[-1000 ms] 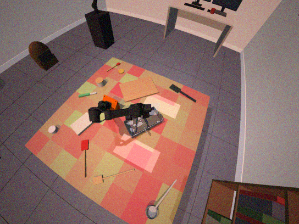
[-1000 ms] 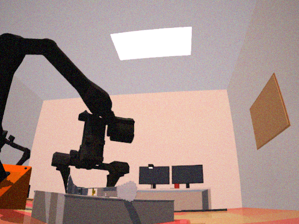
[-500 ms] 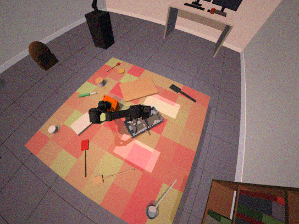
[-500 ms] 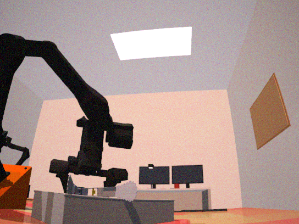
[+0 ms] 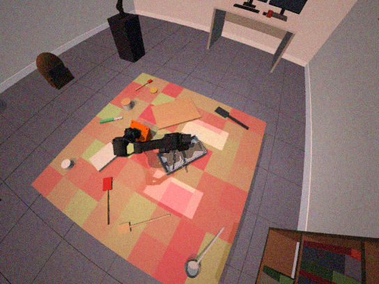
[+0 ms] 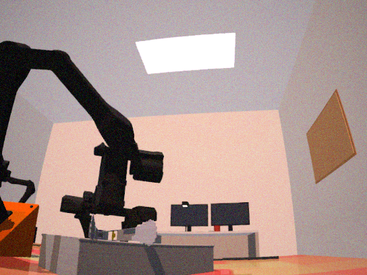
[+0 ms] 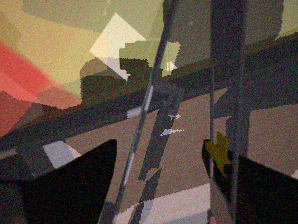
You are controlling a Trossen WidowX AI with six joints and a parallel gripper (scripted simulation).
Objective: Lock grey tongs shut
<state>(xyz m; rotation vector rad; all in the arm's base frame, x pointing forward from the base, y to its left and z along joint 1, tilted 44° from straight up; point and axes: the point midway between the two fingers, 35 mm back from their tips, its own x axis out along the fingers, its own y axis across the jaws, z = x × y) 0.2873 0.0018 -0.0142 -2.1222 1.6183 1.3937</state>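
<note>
The grey roasting tin is 6 cm ahead of my gripper tip and 1 cm to the left of it. Also, from my gripper tip: wooden board (33 cm to the left, 16 cm behind, 2 cm below); then red spatula (44 cm to the right, 23 cm behind, 2 cm below); then white slab (41 cm behind, 24 cm to the right, 2 cm below).
</note>
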